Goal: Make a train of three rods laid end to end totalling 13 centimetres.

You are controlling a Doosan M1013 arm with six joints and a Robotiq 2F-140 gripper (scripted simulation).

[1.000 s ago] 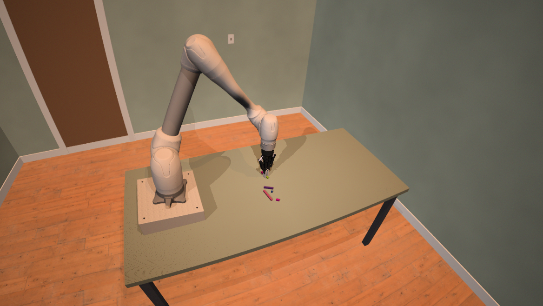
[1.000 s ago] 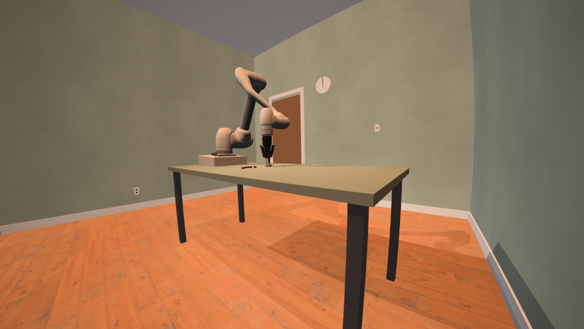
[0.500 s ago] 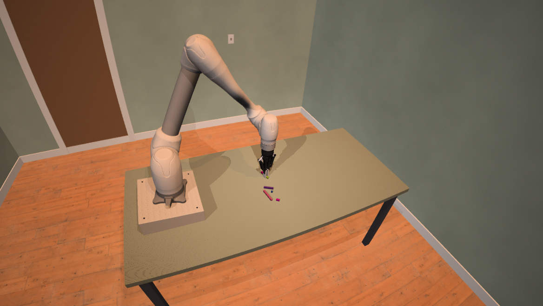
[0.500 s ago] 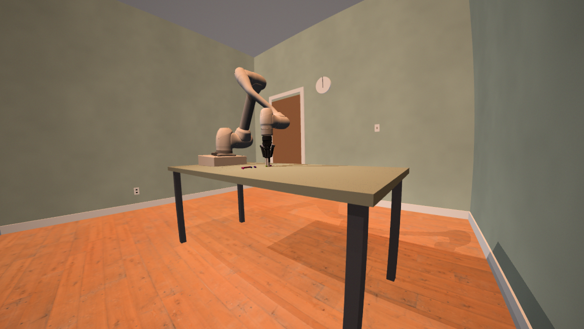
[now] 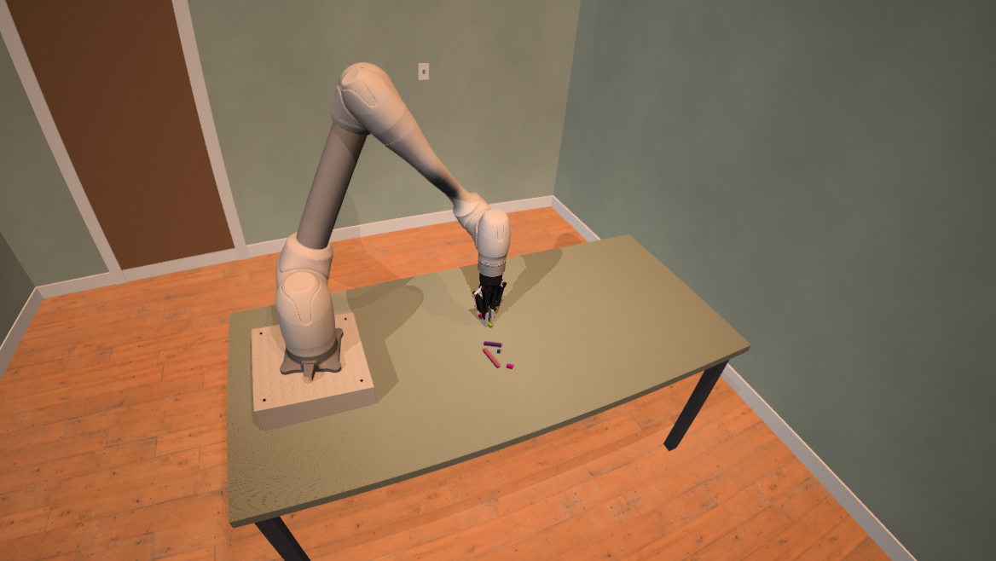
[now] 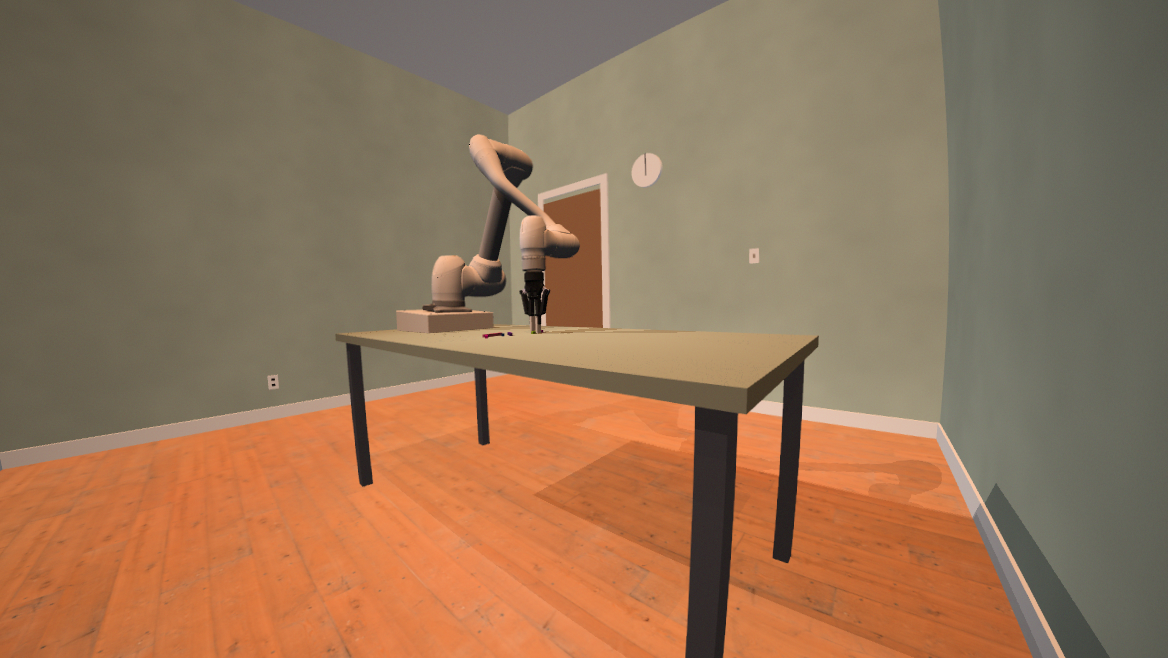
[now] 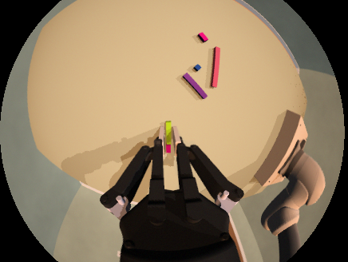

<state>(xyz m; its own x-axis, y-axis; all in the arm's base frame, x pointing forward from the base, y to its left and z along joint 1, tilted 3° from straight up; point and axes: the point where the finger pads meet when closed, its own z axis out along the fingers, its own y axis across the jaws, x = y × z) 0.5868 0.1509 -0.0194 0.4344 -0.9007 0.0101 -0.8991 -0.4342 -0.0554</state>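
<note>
Now: hand 3 cm above the lime rod. From my hand the other things lie so: blue rod 1 cm ahead, 14 cm to the right, 3 cm below; pink rod 2 cm behind, 17 cm to the right, 3 cm below; purple rod 11 cm to the right, 3 cm below.
</note>
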